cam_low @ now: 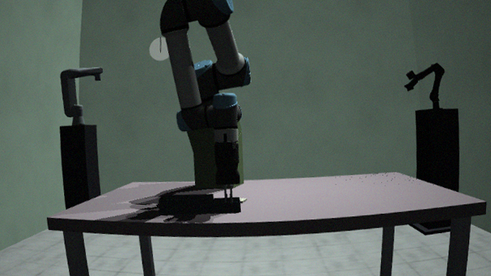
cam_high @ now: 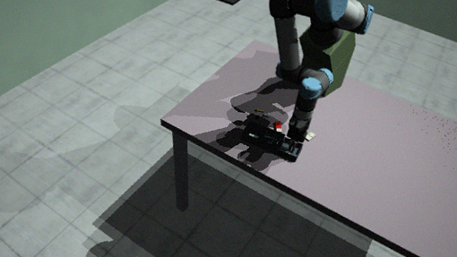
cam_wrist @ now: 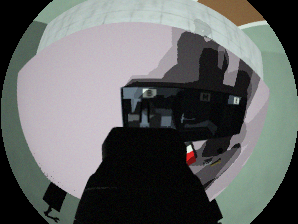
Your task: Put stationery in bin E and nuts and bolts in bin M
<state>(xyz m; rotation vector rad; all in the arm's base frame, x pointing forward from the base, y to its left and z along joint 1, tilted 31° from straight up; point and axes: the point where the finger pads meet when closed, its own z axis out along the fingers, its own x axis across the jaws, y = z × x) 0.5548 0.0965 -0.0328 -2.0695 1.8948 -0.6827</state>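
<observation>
Right now my hand is 10 cm past the red item, 11 cm to the left of it and 3 cm above it. Also, from my hand: yellow thing 16 cm behind, 24 cm to the right, 3 cm below; small grey object 15 cm behind, 19 cm to the right, 3 cm below.
</observation>
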